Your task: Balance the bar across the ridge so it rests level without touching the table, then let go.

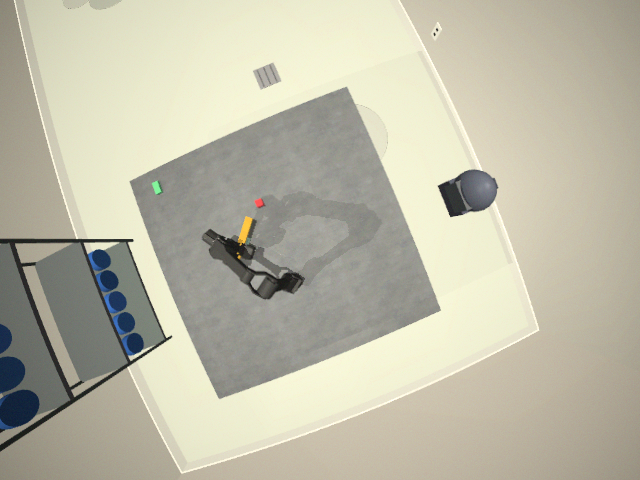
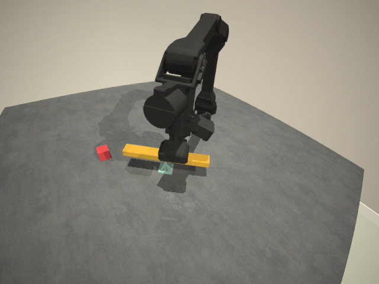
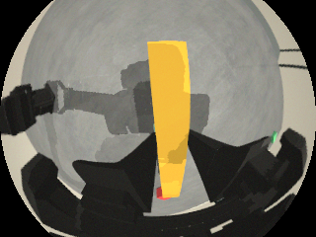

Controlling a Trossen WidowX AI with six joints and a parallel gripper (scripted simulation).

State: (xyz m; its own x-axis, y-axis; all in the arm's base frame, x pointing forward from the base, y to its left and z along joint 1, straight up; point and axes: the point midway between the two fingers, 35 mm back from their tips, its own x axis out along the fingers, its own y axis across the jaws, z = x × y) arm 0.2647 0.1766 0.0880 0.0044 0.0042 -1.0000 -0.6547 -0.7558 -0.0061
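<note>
My gripper tip is 20 mm short of the bar and 20 mm to the left of it. From my gripper tip the other things lie so: green block (480 mm ahead, 320 mm to the left, 50 mm below); then red cube (170 mm ahead, 160 mm to the right, 40 mm below).
</note>
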